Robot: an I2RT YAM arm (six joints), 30 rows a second.
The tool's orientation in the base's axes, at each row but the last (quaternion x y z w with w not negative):
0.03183 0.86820 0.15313 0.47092
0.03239 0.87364 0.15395 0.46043
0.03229 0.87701 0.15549 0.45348
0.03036 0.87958 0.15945 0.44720
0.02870 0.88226 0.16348 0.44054
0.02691 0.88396 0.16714 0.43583
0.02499 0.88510 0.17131 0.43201
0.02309 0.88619 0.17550 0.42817
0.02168 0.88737 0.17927 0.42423
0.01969 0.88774 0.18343 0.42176
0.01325 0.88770 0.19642 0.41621
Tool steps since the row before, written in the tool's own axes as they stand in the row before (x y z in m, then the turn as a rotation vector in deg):
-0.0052 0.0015 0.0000 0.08 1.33 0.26
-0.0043 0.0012 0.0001 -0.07 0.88 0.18
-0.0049 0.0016 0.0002 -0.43 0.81 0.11
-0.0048 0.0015 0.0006 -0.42 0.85 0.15
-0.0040 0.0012 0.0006 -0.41 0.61 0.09
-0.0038 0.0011 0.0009 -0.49 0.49 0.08
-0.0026 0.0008 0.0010 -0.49 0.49 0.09
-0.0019 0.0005 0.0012 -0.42 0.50 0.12
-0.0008 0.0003 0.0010 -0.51 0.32 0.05
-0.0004 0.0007 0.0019 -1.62 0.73 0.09
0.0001 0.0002 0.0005 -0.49 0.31 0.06
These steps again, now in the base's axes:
0.0027 0.0004 0.0046 0.05 1.34 0.20
0.0024 0.0003 0.0037 0.11 0.87 0.22
0.0029 0.0006 0.0042 0.27 0.71 0.52
0.0032 0.0006 0.0039 0.29 0.76 0.51
0.0028 0.0005 0.0031 0.26 0.52 0.46
0.0029 0.0005 0.0027 0.32 0.39 0.48
0.0023 0.0005 0.0017 0.33 0.39 0.48
0.0021 0.0005 0.0009 0.30 0.42 0.41
0.0012 0.0004 0.0001 0.33 0.22 0.46
0.0016 0.0012 -0.0006 1.02 0.40 1.40
0.0003 0.0004 -0.0003 0.32 0.21 0.44

